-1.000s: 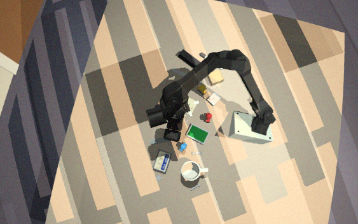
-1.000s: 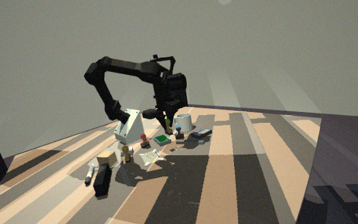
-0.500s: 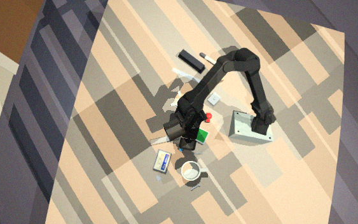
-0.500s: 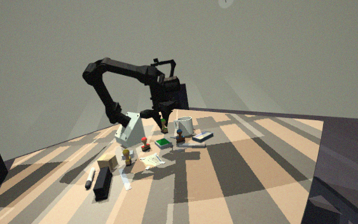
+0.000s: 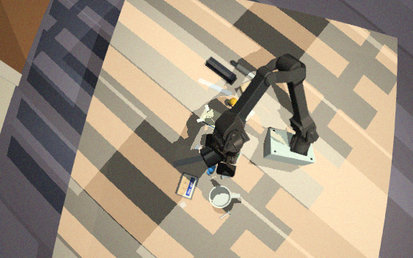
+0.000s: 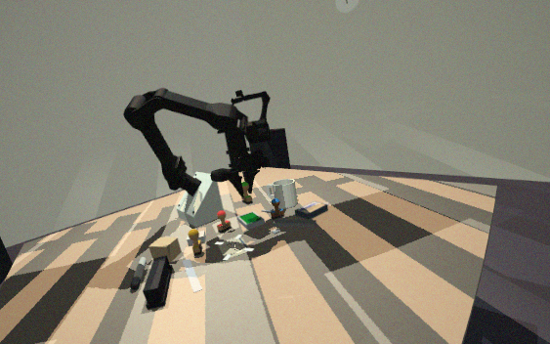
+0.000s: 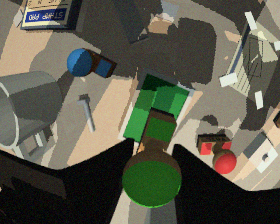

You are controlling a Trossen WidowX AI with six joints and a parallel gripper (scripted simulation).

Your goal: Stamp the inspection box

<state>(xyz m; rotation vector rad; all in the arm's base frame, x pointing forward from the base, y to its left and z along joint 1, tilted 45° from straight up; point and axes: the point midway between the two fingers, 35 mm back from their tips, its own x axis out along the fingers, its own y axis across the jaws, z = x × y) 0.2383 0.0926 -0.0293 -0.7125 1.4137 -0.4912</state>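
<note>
Now: gripper tip 9 cm above the green ink pad. The rest, counted from my gripper tip: green-knobbed stamp (right at my gripper tip); then red stamp (2 cm behind, 9 cm to the right, 7 cm below); then blue stamp (4 cm ahead, 8 cm to the left, 7 cm below).
</note>
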